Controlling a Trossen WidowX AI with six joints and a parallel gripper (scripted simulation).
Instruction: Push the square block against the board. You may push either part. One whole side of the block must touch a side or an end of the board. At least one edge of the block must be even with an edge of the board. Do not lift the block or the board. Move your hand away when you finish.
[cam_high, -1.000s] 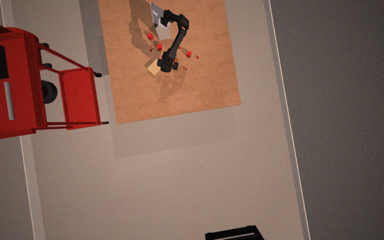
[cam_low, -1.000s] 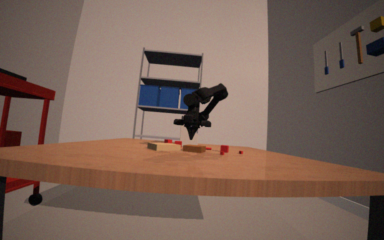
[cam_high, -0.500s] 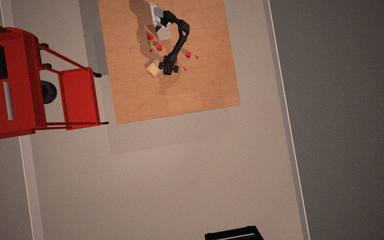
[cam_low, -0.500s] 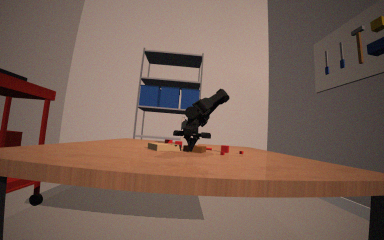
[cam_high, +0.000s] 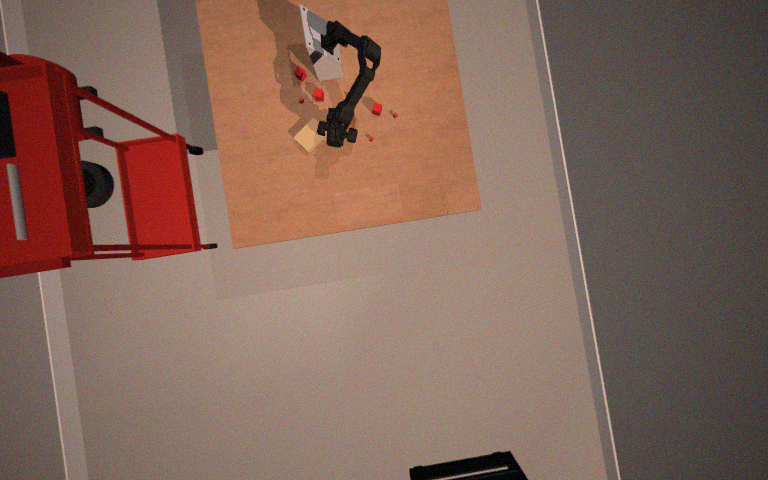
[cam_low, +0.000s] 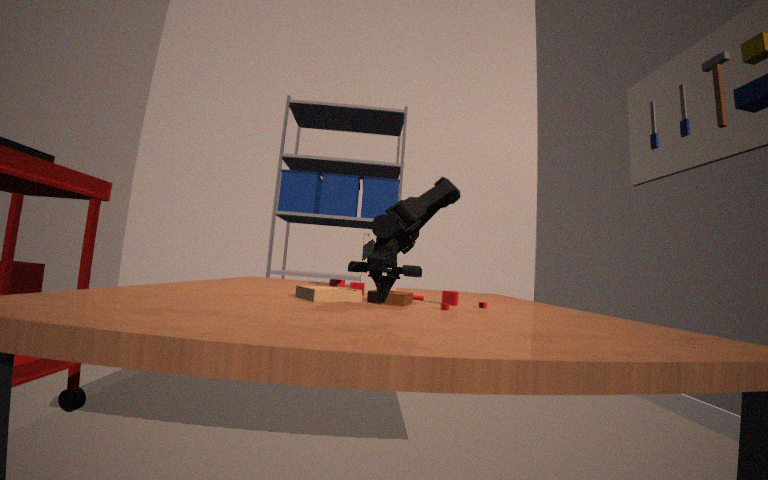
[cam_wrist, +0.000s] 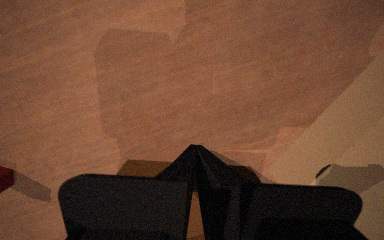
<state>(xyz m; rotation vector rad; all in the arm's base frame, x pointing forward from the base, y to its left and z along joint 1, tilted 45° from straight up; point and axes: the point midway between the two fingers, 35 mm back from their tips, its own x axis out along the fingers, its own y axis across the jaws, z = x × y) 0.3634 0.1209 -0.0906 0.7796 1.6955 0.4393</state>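
My gripper tip is now 60 mm past the square block, 20 mm to the right of it and 10 mm below it. The rest, counted from my gripper tip: pale board (20 mm behind, 140 mm to the right, 10 mm above); then red rod (220 mm behind, 80 mm to the left).
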